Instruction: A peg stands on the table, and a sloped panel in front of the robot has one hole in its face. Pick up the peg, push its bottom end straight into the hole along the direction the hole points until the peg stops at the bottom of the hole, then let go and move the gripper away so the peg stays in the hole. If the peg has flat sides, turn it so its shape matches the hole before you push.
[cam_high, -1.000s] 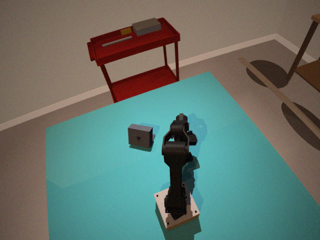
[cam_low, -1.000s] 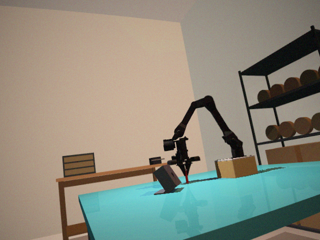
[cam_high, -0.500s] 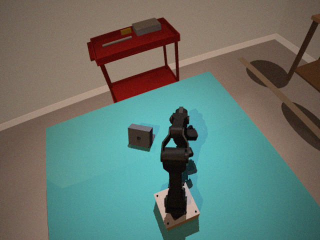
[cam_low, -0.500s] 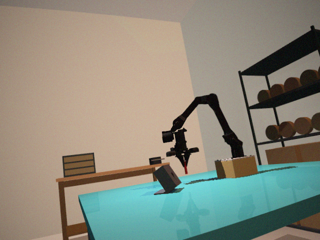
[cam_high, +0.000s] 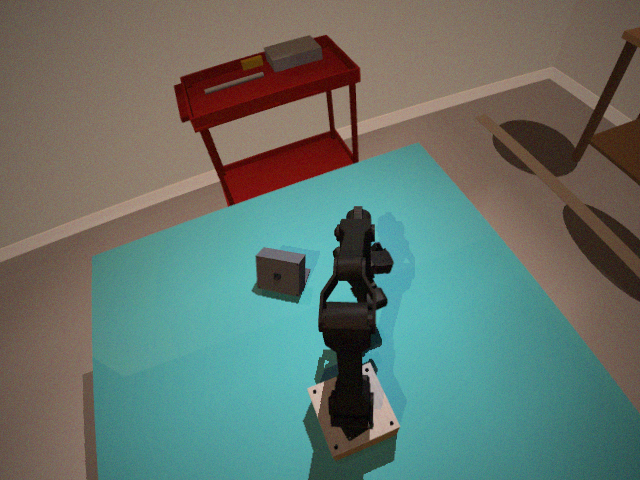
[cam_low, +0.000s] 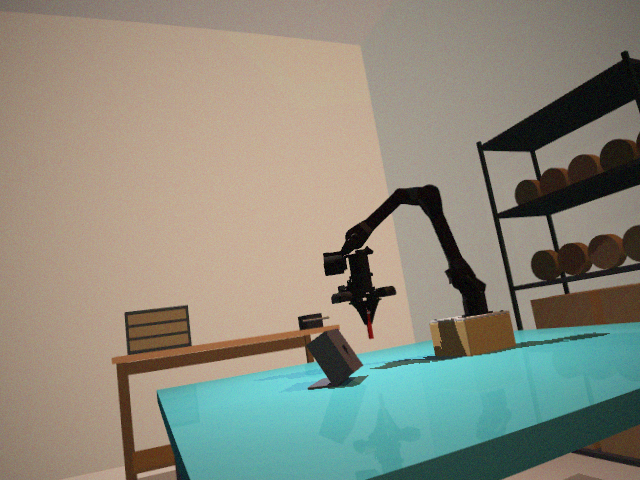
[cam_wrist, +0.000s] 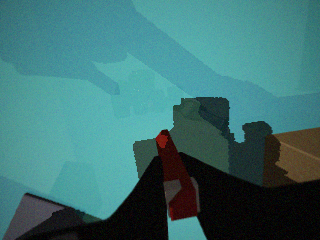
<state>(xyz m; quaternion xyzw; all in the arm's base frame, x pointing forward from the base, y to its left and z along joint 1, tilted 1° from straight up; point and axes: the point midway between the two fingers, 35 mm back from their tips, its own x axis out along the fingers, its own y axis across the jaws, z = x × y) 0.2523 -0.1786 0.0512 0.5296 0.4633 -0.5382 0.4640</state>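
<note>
My gripper tip is now 21 cm short of the grey sloped panel, 14 cm to the right of it and 6 cm above it. Also, from my gripper tip: red peg 2 cm above.
</note>
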